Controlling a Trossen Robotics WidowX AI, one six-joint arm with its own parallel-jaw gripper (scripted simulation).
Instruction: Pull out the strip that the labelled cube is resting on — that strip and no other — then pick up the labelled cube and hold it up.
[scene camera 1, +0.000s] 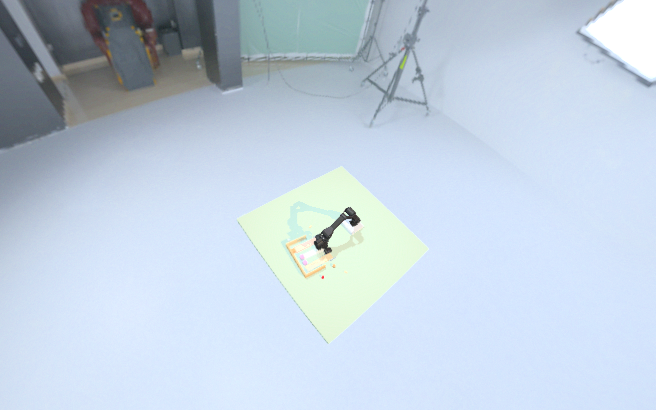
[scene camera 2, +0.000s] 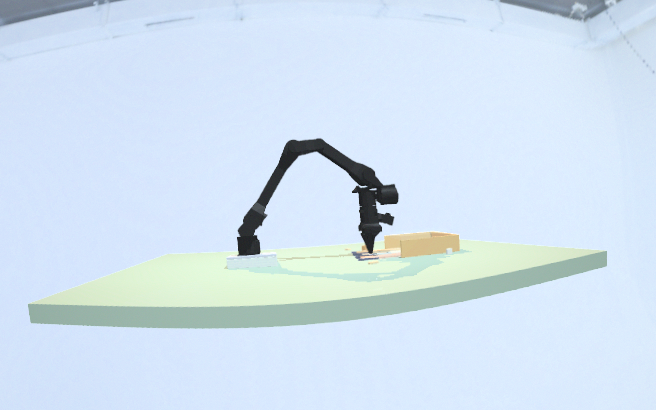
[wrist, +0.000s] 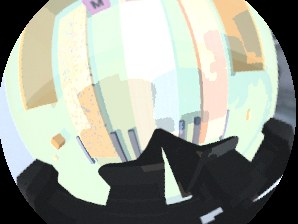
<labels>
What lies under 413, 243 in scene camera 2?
An orange tray.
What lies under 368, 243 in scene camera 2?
The gripper.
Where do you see the gripper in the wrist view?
158, 131
</labels>
